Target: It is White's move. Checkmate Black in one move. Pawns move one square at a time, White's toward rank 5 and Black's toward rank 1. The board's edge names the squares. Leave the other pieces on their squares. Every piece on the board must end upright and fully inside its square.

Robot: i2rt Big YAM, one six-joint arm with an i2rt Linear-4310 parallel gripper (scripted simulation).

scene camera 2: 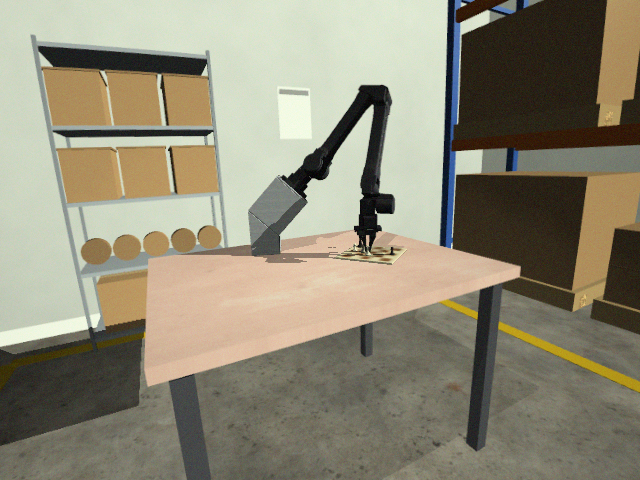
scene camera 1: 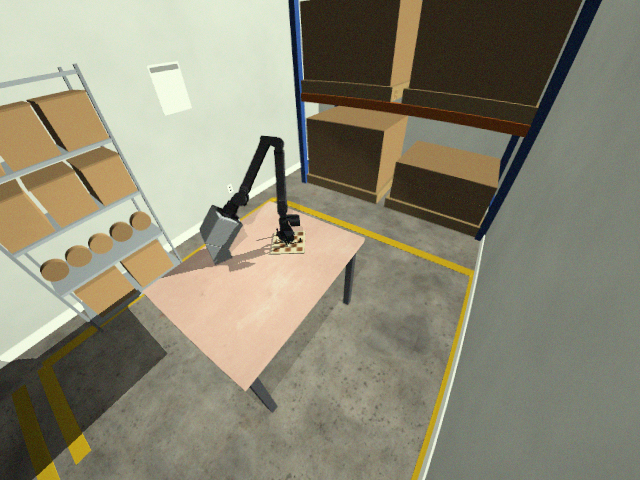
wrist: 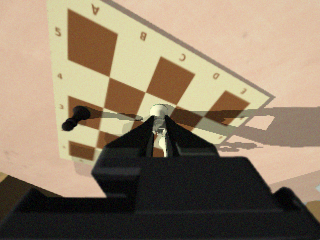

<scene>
The pictures show: my gripper and a small chessboard.
</scene>
